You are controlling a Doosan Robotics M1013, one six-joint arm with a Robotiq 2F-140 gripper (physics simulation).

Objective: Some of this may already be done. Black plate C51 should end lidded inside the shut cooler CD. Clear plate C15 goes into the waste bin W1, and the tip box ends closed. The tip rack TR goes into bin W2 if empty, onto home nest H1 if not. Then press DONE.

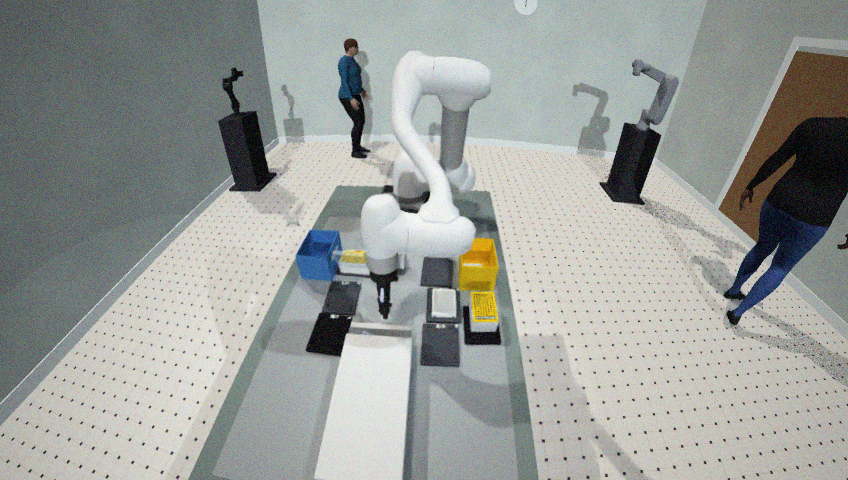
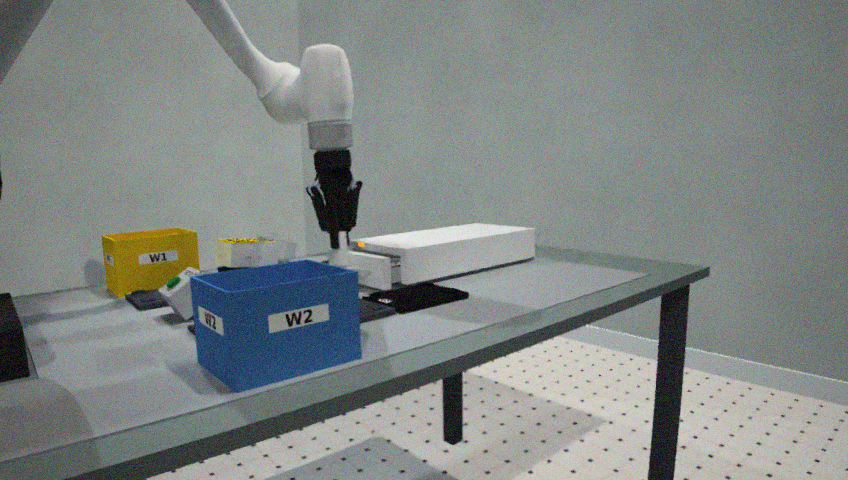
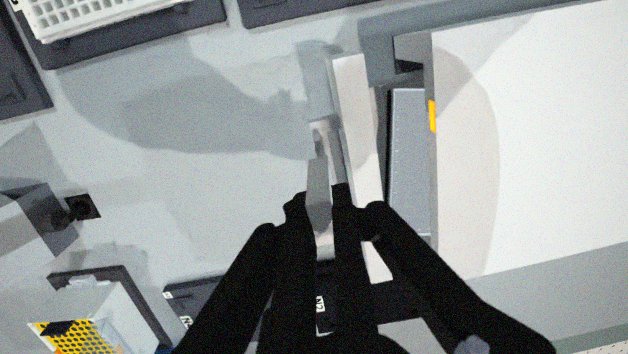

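Seen in the pictures: gripper, fingertip midpoint: (image 1: 386, 322) (image 2: 342, 264) (image 3: 322, 174); arm's base, link origin: (image 1: 408, 200).
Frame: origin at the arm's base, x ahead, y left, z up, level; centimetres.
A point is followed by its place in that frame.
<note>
My gripper (image 1: 385, 314) {z -0.4, x 78.5, y 2.3 cm} (image 2: 335, 236) (image 3: 322, 174) {z -0.4, x 78.5, y 2.3 cm} is shut and points straight down at the front of the white cooler CD (image 1: 367, 406) {z 3.0, x 110.2, y 2.4 cm} (image 2: 451, 246) {z 1.9, x 100.2, y -8.1 cm} (image 3: 527, 132) {z 3.0, x 92.8, y 4.4 cm}. Its fingertips stand at the upright handle (image 2: 339, 256) of the cooler's drawer front (image 3: 355, 132) {z 1.6, x 81.2, y 6.0 cm}. The drawer is almost pushed in, and only a narrow strip of the grey-lidded plate (image 3: 408, 158) {z -1.1, x 85.8, y 2.1 cm} shows in the gap. An orange light (image 3: 431, 115) {z 2.4, x 86.2, y 6.5 cm} (image 2: 361, 243) {z 2.7, x 86.3, y 6.4 cm} shows on the cooler's edge. A pale gridded plate (image 1: 443, 302) {z -3.2, x 64.9, y 20.5 cm} (image 3: 87, 12) {z -3.5, x 63.1, y 17.4 cm} lies on a dark nest. Yellow-topped boxes stand beside yellow bin W1 (image 1: 484, 307) and beside blue bin W2 (image 1: 354, 256) (image 3: 74, 336).
Bin W1 (image 1: 478, 265) (image 2: 149, 257) {z 2.3, x 45.0, y 26.1 cm} and bin W2 (image 1: 318, 253) {z -5.0, x 40.6, y -35.2 cm} (image 2: 277, 322) {z 2.1, x 44.8, y -37.5 cm} stand on opposite sides of the table (image 2: 534, 298) {z -5.4, x 99.1, y -32.3 cm}. A white box with a green button (image 2: 174, 281) {z 1.5, x 42.9, y -0.4 cm} stands behind W2. Dark nests (image 1: 328, 332) {z -4.2, x 82.4, y -17.4 cm} (image 1: 439, 345) {z -4.2, x 83.2, y 20.1 cm} flank the cooler. People (image 1: 796, 196) (image 1: 352, 98) walk in the room.
</note>
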